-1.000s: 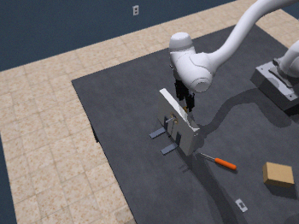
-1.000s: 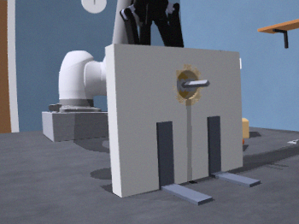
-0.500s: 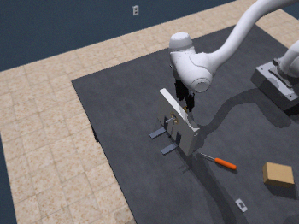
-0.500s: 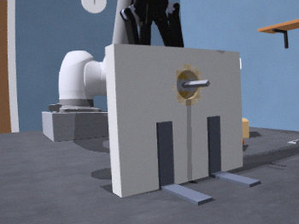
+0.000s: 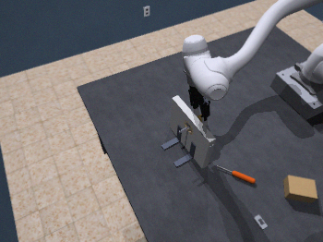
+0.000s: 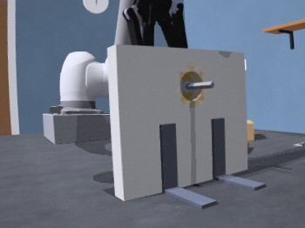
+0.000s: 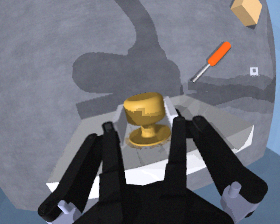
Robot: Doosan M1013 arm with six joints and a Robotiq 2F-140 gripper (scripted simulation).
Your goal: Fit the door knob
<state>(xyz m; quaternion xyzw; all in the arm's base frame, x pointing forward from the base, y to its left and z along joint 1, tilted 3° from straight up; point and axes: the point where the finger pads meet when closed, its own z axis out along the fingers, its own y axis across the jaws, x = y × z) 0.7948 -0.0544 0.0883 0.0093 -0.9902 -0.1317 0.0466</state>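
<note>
Right now my hand is 6 cm short of the white wooden panel, 1 cm to the right of it and 6 cm above it. The rest, counted from my hand: brass piece: 30 cm behind, 48 cm to the right, 21 cm below; orange-handled screwdriver: 5 cm behind, 26 cm to the left, 20 cm below; cardboard box: 25 cm behind, 48 cm to the left, 18 cm below.
</note>
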